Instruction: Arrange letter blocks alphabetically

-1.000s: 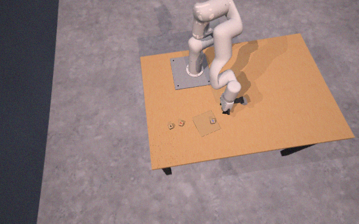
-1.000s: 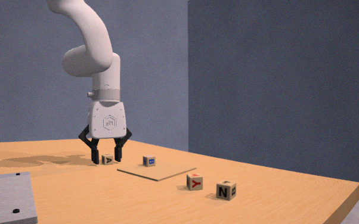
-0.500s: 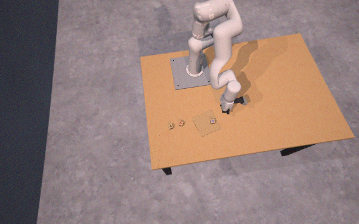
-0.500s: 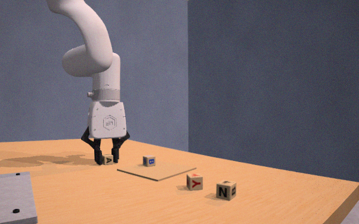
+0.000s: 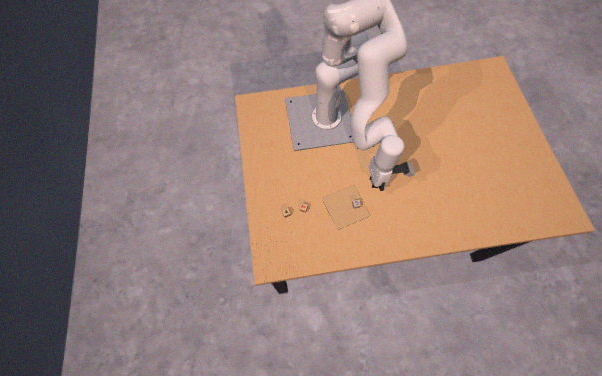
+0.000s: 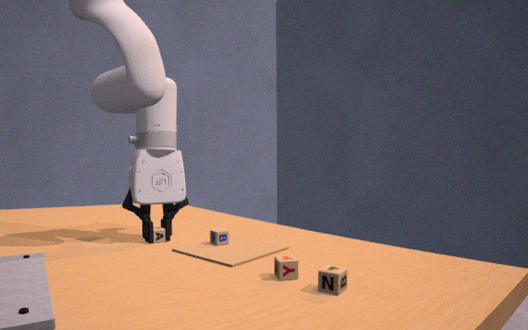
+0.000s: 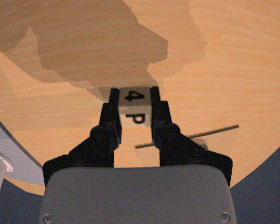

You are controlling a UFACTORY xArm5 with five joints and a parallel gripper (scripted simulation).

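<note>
Now: the thin tan mat 140 mm to the right of my hand, 60 mm ahead of it and 20 mm below it. Round my hand: blue-lettered block: 100 mm to the right, 70 mm ahead, 10 mm below; black-lettered block: 370 mm to the right, 30 mm ahead, 10 mm below; red-lettered block: 300 mm to the right, 30 mm ahead, 10 mm below.
</note>
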